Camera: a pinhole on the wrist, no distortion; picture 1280 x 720 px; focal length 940.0 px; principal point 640.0 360.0 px. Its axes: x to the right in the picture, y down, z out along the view. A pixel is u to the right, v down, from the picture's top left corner.
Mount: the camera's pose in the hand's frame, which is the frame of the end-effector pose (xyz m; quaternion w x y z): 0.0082 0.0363 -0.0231 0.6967 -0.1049 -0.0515 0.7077
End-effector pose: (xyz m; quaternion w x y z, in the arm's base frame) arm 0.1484 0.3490 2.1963 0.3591 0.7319 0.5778 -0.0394
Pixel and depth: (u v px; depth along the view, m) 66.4 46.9 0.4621
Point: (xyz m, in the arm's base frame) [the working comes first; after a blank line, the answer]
In the camera's frame: -0.2820 -0.1539 0.4621

0.1586 0.1371 1.7131
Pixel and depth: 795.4 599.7 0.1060
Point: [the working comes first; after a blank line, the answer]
In the camera's frame: 0.0175 0.0270 0.1060

0.2139 0.2689 2.1915
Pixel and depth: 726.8 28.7 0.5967
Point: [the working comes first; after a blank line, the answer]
In the camera's frame: 0.0551 -0.2103 0.5967

0.5116 0.0630 1.7822
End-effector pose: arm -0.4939 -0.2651 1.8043 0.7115 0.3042 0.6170 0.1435
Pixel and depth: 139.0 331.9 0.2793
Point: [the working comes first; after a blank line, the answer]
In the camera's frame: -0.1489 -0.0083 0.2793

-0.2655 -0.4284 1.7974
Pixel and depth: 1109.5 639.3 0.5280
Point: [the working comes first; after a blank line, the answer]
In the camera's frame: 0.2637 0.1569 0.5280

-0.0679 -0.2704 2.2394
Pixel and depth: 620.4 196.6 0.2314
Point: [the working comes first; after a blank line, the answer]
In the camera's frame: -0.0048 -0.0402 0.2314

-0.2823 -0.2829 1.8485
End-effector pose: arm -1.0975 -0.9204 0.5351 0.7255 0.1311 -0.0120 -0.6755
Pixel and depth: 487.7 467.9 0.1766
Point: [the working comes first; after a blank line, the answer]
In the camera's frame: -0.0286 0.0203 0.1766

-1.1106 -0.8954 0.6887
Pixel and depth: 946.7 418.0 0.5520
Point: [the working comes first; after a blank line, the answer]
In the camera's frame: 0.1801 0.0341 0.5520

-0.9566 -0.8471 1.0869
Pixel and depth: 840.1 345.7 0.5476
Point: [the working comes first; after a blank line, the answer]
In the camera's frame: 0.1166 -0.0083 0.5476

-1.0160 -0.8942 1.0767
